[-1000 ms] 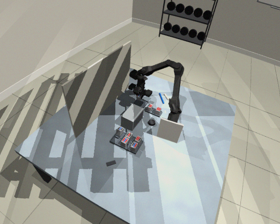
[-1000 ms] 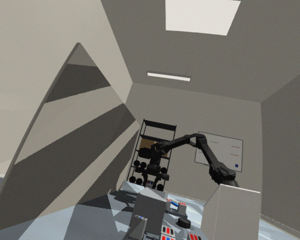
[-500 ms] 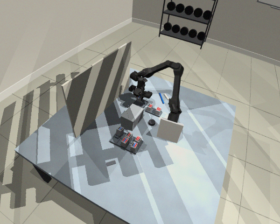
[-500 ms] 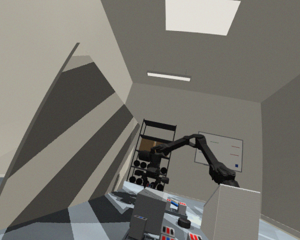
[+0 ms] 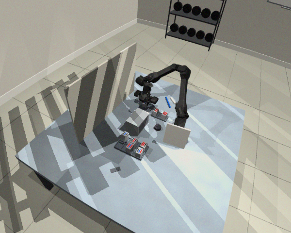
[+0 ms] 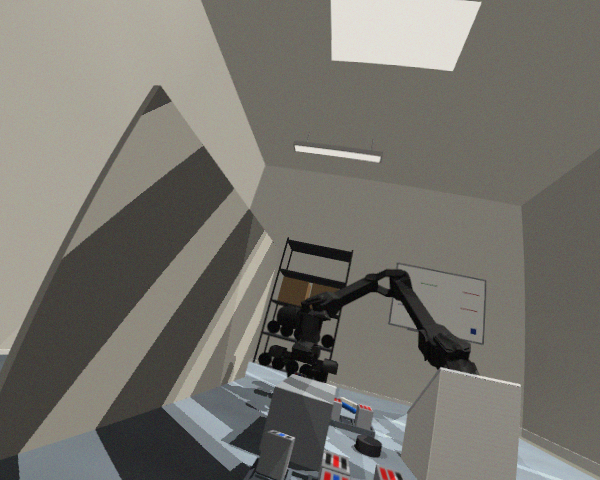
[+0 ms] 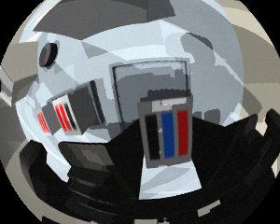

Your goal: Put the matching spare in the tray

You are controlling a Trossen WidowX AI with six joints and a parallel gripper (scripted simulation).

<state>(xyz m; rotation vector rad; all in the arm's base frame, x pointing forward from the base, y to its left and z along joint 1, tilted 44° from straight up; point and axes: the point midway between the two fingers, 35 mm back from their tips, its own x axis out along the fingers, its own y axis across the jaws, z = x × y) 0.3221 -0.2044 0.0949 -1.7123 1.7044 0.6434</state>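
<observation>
Right now the shallow dark tray is 30 mm below my gripper tip. From my gripper tip the other things lie so: grey mounted unit 210 mm to the left, 20 mm behind, 10 mm above; then blue pen 160 mm to the right, 150 mm behind, 30 mm below; then holder 140 mm behind, 30 mm to the left, 30 mm below.
</observation>
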